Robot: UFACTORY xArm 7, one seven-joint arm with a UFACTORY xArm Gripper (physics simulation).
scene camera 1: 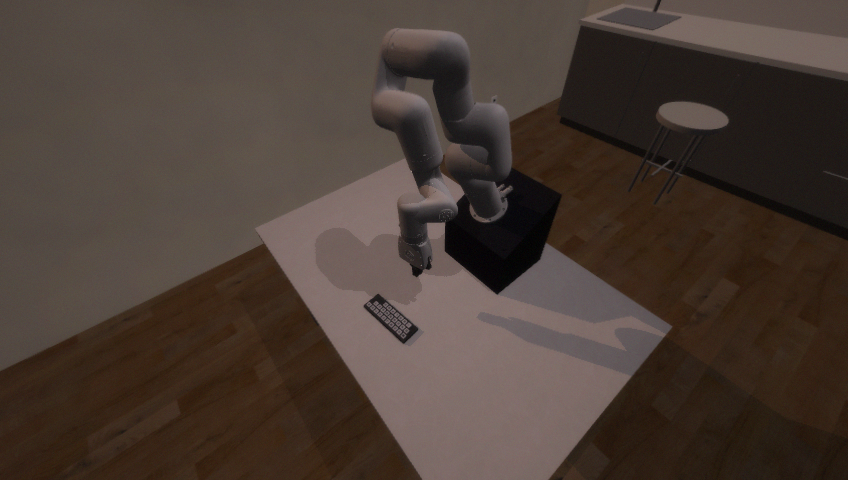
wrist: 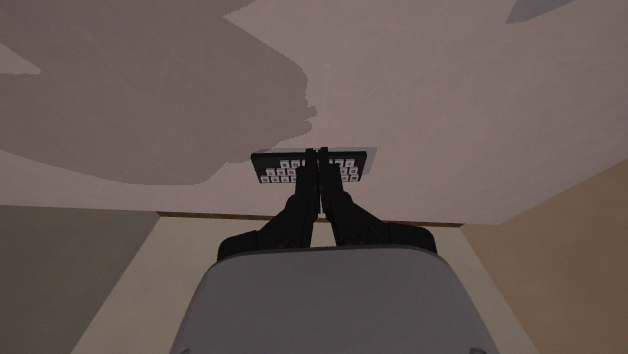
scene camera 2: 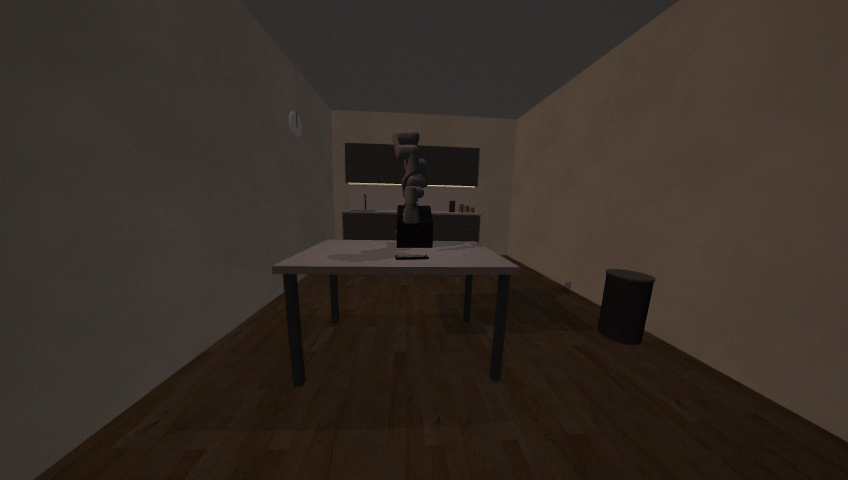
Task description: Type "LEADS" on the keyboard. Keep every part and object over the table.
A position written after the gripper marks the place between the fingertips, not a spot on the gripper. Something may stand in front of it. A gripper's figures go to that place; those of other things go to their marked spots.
Labels:
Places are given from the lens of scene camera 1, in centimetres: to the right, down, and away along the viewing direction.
gripper [scene camera 1: 417, 273]: -2, 11, 108
black keyboard [scene camera 1: 385, 313]: -13, 24, 111

